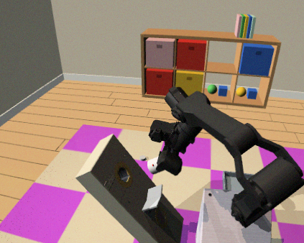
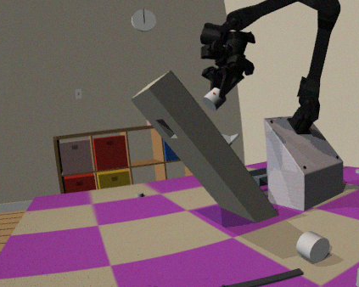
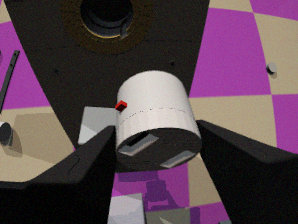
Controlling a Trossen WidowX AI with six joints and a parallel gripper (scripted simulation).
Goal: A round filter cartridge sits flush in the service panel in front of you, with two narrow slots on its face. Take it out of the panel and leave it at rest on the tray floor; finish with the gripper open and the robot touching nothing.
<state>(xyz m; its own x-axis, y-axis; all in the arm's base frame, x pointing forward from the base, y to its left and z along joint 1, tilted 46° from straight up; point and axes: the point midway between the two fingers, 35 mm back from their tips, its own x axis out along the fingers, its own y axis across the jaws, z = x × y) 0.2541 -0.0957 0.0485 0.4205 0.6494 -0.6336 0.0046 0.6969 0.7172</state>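
Right now my gripper tip is 1 cm short of the grey tray-like bracket, 3 cm to the right of it and 13 cm above it. The rest, counted from my gripper tip: white round filter cartridge: right at my gripper tip.
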